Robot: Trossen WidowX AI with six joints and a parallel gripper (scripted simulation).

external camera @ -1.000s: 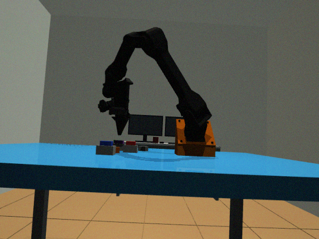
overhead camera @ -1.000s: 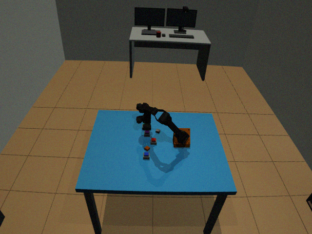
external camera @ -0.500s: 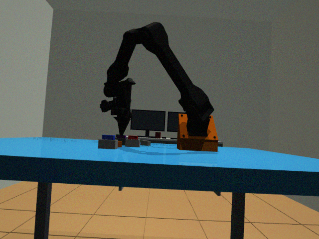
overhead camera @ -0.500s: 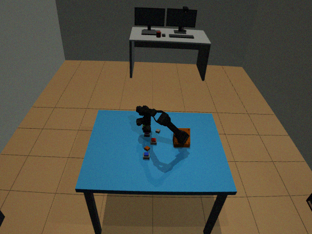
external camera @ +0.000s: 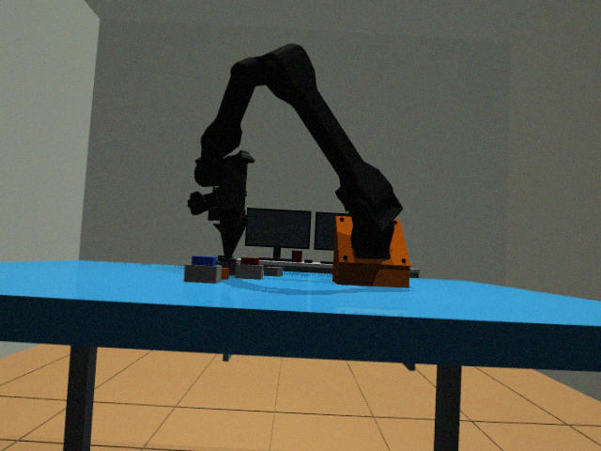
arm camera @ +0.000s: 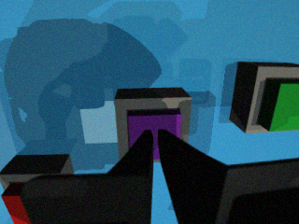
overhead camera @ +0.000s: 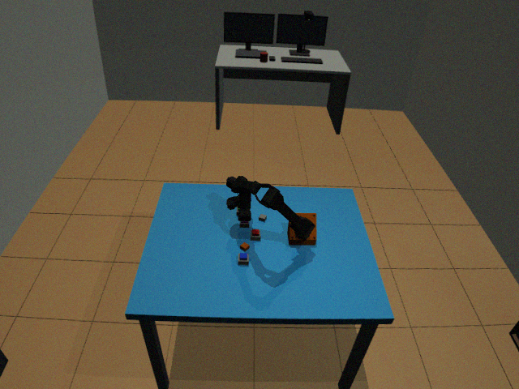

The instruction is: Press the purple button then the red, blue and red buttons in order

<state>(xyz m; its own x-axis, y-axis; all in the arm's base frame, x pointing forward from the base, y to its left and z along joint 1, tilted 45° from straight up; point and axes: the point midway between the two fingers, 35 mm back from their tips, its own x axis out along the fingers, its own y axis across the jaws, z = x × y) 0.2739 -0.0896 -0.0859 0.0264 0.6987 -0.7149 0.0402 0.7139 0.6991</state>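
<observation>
My gripper tip is 1 cm above the purple button. The rest, counted from my gripper tip: small grey block 10 cm behind, 4 cm to the right, 2 cm below; red button 9 cm to the left, 5 cm behind; orange block 17 cm to the left, 2 cm below.
</observation>
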